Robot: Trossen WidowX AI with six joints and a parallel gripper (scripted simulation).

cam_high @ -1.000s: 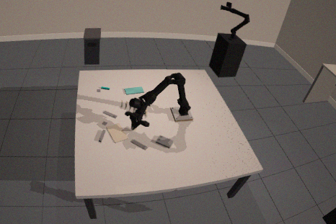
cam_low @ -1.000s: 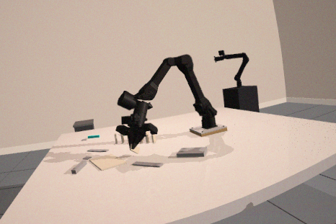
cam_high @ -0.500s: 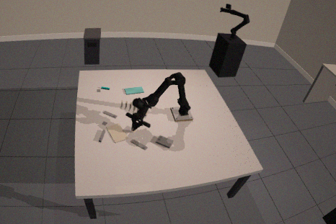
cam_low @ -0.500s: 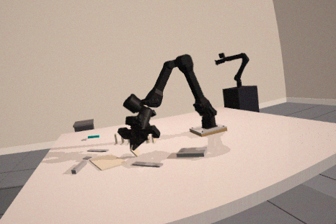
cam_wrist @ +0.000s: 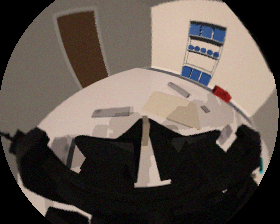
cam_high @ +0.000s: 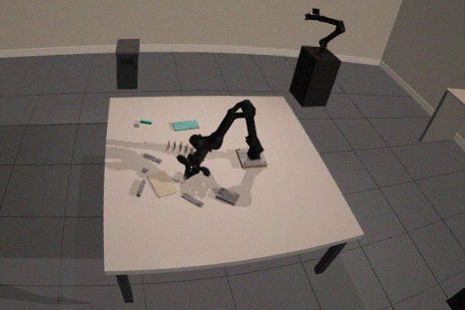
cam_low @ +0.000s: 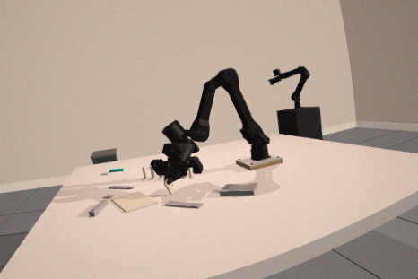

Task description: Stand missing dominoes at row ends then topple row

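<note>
My gripper tip is now 11 cm short of the beige card, 2 cm to the left of it and 4 cm above it. Also, from my gripper tip: teal plate 11 cm behind, 48 cm to the right, 4 cm below; then flat grey strip 2 cm behind, 11 cm to the left, 4 cm below; then dark grey slab 20 cm behind, 12 cm to the left, 4 cm below.
</note>
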